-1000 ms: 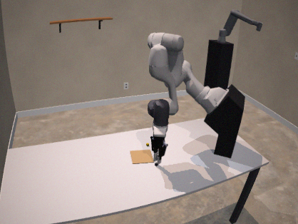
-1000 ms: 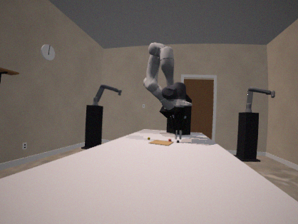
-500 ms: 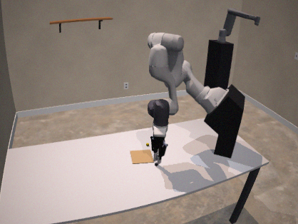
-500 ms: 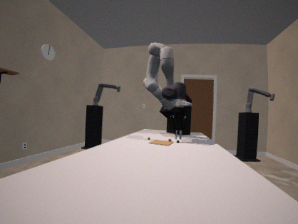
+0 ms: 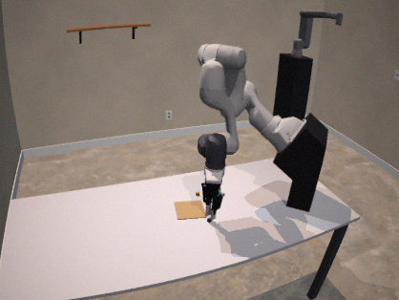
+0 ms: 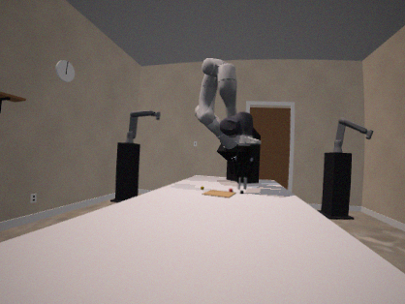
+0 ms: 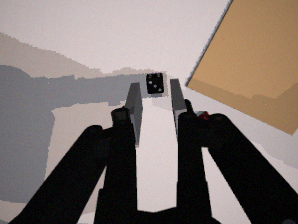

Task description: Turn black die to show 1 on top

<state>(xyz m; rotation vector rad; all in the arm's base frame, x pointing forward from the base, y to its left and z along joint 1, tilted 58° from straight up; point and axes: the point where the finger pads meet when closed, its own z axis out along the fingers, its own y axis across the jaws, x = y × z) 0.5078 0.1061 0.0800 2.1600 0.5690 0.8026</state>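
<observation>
Now: hand 50 mm above the black die and 10 mm short of it. Round my hand: yellow die 220 mm to the right, 50 mm below, 50 mm behind; then tan mat 120 mm to the right, 50 mm below, 50 mm ahead; then red die 60 mm to the right, 50 mm below, 30 mm behind.
</observation>
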